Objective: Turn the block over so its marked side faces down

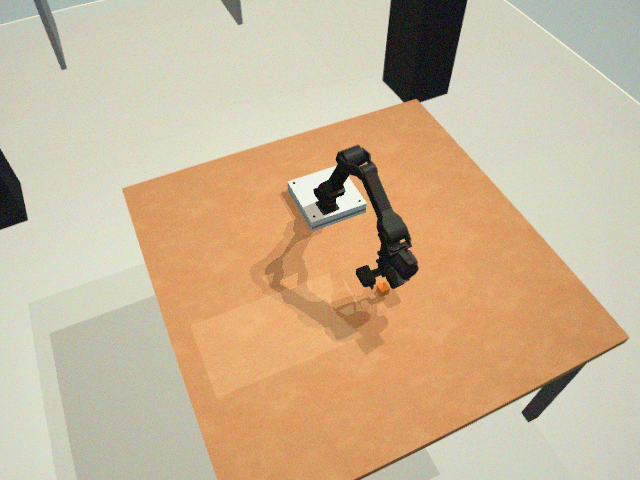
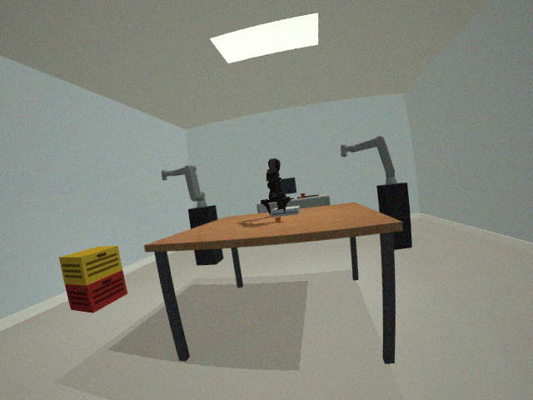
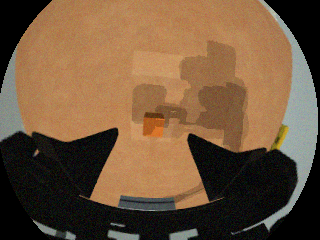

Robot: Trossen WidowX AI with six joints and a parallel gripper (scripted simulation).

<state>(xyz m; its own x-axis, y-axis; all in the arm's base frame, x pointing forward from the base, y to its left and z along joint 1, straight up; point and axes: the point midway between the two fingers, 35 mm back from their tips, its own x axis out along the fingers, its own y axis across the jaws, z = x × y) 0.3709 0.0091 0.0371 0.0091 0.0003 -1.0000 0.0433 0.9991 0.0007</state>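
Now: gripper tip 4 cm above the block and 1 cm past it.
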